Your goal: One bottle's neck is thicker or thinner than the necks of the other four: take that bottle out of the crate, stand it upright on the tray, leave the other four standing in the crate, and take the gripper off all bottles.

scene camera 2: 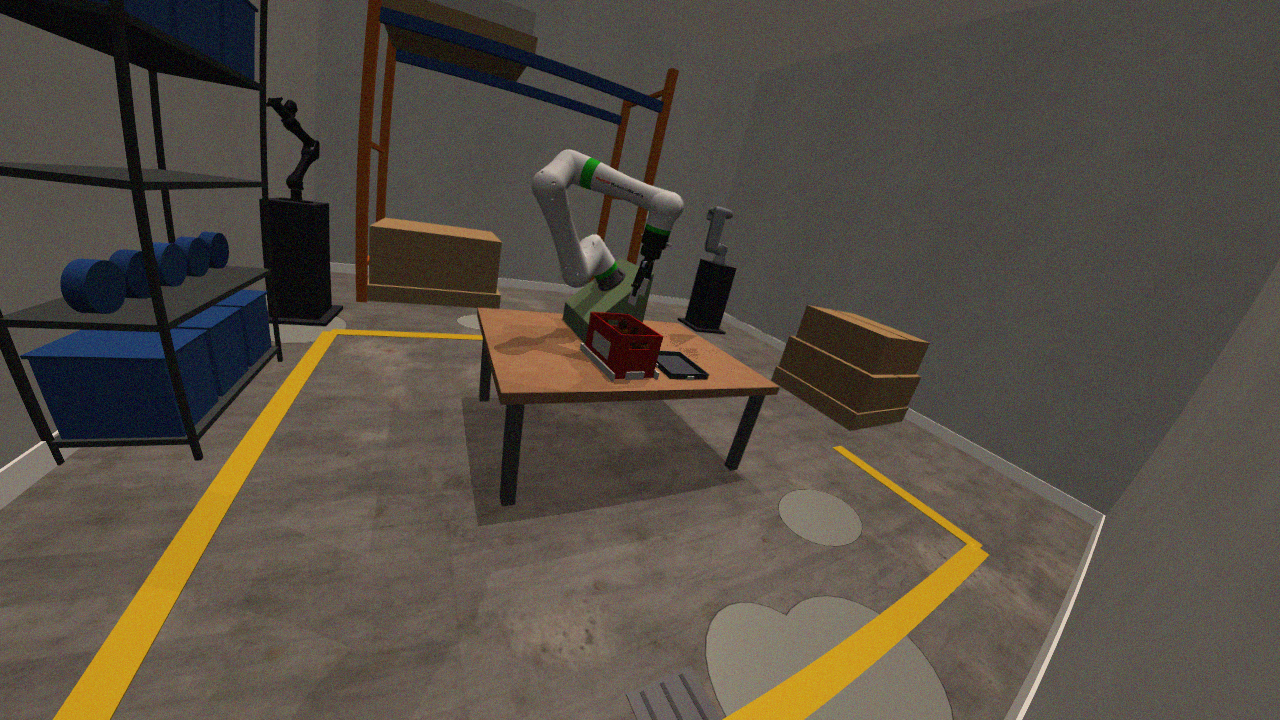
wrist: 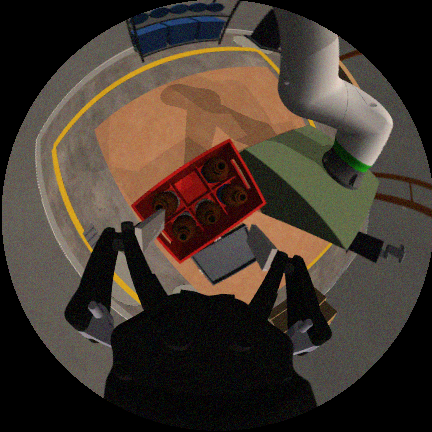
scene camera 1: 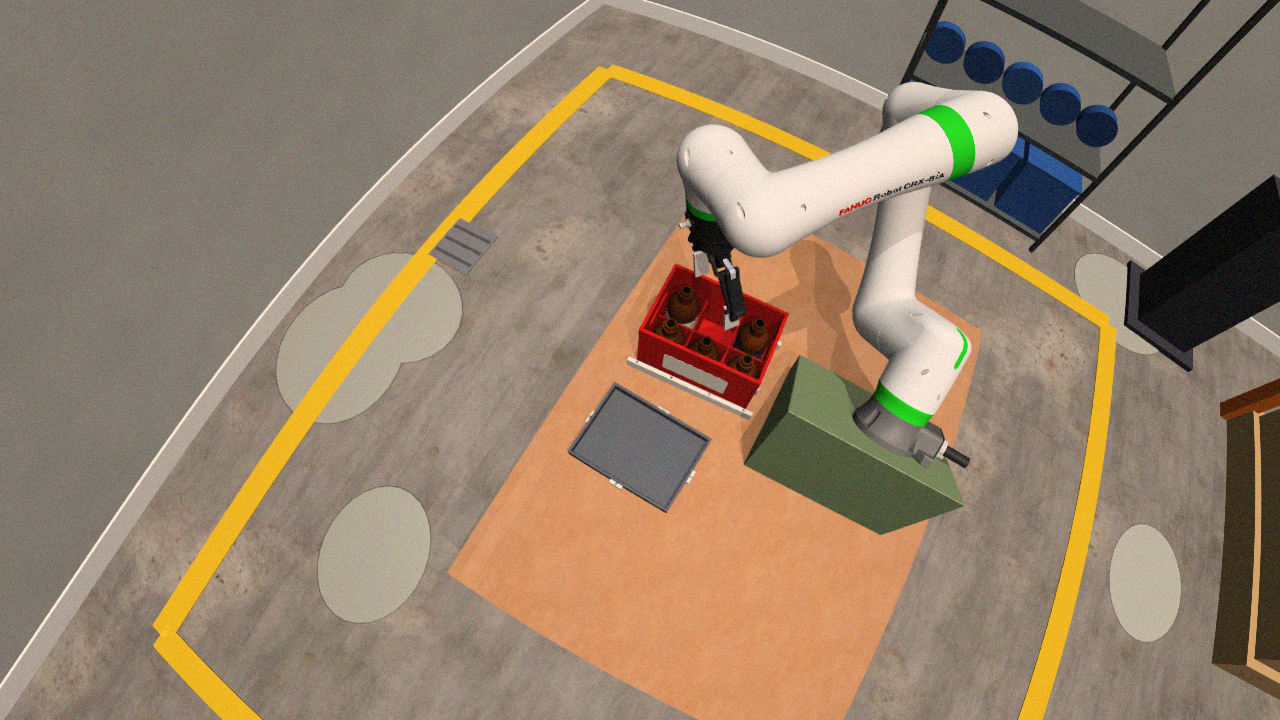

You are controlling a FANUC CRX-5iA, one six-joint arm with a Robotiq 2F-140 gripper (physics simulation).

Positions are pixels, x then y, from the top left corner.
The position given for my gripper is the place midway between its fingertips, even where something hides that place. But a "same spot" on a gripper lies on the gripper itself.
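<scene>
I see my gripper in the wrist view [207,226], and it is visible in scene camera 1 and scene camera 2 too. For my gripper, [scene camera 1: 729,279] and [scene camera 2: 654,260] are the same spot. On a dark grey tray, [wrist: 220,258] and [scene camera 1: 629,439] are likewise the same spot.
</scene>
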